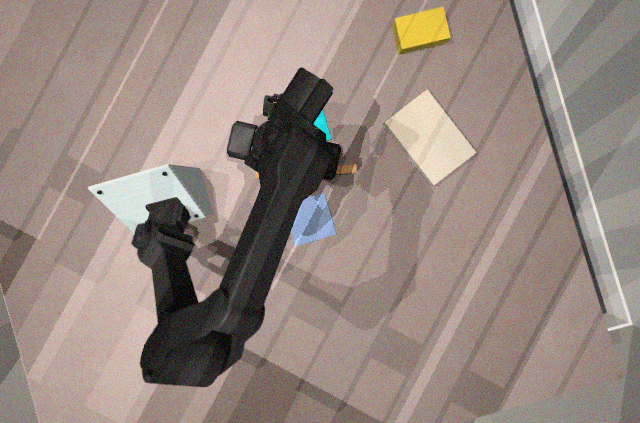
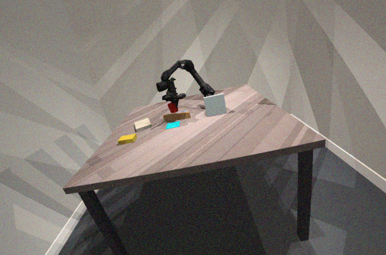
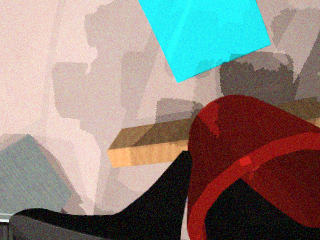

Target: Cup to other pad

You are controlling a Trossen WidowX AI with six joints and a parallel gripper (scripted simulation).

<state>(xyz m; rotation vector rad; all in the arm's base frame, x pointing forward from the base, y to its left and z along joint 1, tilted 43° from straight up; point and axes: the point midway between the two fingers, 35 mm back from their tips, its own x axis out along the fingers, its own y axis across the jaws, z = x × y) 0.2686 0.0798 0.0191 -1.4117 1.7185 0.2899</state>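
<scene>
My gripper tip is now 12 cm above the cyan pad, 7 cm to the right of it and 4 cm short of it. The rest, counted from my gripper tip: blue pad 14 cm to the right, 12 cm below; then orange bar 9 cm below, 4 cm to the right, 2 cm ahead; then red cup 3 cm ahead, 2 cm to the right.
</scene>
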